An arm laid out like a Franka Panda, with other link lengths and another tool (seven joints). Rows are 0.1 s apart.
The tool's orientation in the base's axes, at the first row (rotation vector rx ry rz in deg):
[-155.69, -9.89, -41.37]
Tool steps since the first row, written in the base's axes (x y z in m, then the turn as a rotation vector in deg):
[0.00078, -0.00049, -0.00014, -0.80, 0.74, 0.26]
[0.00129, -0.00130, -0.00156, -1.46, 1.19, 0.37]
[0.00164, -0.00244, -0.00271, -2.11, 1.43, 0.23]
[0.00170, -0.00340, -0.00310, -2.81, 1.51, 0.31]
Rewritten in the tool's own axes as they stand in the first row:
[0.00059, 0.00065, 0.00031, -0.54, -0.93, -0.33]
[0.00029, 0.00191, 0.00144, -1.04, -1.51, -0.58]
[-0.00002, 0.00337, 0.00215, -1.66, -1.82, -0.68]
[-0.00020, 0.00439, 0.00218, -2.22, -2.06, -1.04]

